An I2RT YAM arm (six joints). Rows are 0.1 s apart.
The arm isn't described. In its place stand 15 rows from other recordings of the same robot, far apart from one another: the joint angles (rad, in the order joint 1, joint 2, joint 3, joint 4, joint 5, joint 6), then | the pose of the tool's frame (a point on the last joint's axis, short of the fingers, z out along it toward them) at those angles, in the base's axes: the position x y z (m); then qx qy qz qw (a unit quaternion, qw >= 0).
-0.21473, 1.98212, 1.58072, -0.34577, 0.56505, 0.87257 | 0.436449 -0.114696 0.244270 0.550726 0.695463 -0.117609 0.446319
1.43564, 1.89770, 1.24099, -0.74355, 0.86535, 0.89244 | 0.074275 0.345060 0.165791 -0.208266 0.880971 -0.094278 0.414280
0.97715, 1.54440, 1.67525, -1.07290, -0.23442, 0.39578 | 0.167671 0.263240 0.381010 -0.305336 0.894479 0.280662 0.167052
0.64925, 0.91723, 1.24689, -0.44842, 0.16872, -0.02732 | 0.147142 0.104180 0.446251 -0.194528 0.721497 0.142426 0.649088
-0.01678, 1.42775, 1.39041, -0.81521, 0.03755, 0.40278 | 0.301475 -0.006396 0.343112 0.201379 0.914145 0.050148 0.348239
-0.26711, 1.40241, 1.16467, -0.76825, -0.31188, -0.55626 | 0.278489 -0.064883 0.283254 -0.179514 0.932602 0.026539 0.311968
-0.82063, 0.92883, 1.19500, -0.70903, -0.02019, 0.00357 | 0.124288 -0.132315 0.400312 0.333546 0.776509 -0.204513 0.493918
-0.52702, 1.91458, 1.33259, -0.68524, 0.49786, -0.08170 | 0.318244 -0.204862 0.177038 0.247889 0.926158 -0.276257 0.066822
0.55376, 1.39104, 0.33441, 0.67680, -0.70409, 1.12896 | 0.191554 0.145531 0.151938 0.034959 0.800047 0.582788 0.138061
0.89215, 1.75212, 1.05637, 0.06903, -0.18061, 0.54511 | 0.235083 0.301701 0.198253 -0.193534 0.866614 0.358593 0.287985
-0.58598, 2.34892, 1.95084, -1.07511, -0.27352, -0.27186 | 0.392714 -0.249122 0.154104 0.148201 0.978345 0.103738 0.100583
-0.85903, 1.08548, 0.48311, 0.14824, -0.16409, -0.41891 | 0.155144 -0.170952 0.209771 0.142147 0.834379 -0.259083 0.465276
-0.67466, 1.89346, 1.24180, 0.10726, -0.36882, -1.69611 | 0.341161 -0.256448 0.207466 -0.497159 0.703116 -0.387182 0.329471
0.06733, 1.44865, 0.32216, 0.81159, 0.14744, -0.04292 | 0.250942 0.011680 0.146286 -0.001261 0.808195 -0.052448 0.586574
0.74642, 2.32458, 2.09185, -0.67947, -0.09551, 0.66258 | 0.379359 0.355506 0.221313 -0.055034 0.943713 0.243617 0.216857
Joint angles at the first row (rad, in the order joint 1, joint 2, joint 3, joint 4, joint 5, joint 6):
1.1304, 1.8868, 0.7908, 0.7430, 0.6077, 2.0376
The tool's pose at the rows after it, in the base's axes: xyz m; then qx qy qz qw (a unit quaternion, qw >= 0):
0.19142 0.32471 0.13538 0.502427 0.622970 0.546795 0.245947
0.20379 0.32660 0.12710 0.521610 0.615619 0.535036 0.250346
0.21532 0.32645 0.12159 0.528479 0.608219 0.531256 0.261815
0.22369 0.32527 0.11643 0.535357 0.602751 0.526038 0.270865
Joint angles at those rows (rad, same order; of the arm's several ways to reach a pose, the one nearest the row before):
1.0909, 1.9315, 0.8380, 0.7477, 0.5929, 2.0254
1.0652, 1.9750, 0.8741, 0.7258, 0.6010, 2.0551
1.0398, 2.0103, 0.8971, 0.7409, 0.6086, 2.0479
1.0206, 2.0364, 0.9119, 0.7480, 0.6169, 2.0463

